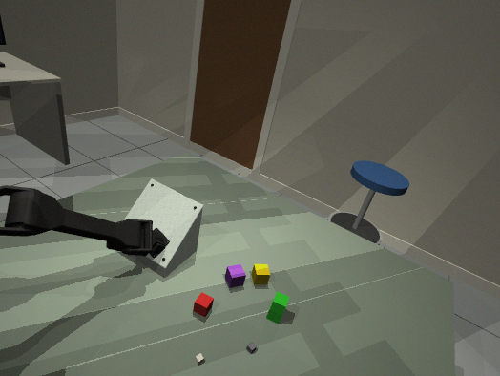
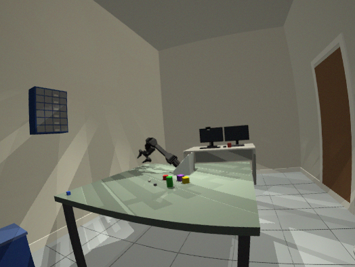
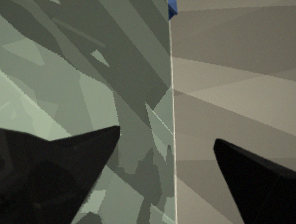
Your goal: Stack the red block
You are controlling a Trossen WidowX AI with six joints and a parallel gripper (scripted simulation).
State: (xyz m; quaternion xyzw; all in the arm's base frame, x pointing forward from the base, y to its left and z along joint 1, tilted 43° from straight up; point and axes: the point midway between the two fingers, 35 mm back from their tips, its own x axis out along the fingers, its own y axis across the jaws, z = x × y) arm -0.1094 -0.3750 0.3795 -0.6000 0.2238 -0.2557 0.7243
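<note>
Now: gripper tip 540 mm to the right of the red block, 300 mm short of it and 80 mm above it. From my gripper tip the other things lie so: purple block 680 mm to the left, 290 mm ahead, 70 mm below; small grey cube 550 mm to the left, 470 mm ahead, 90 mm below; small white cube 440 mm to the left, 400 mm ahead, 90 mm below.
</note>
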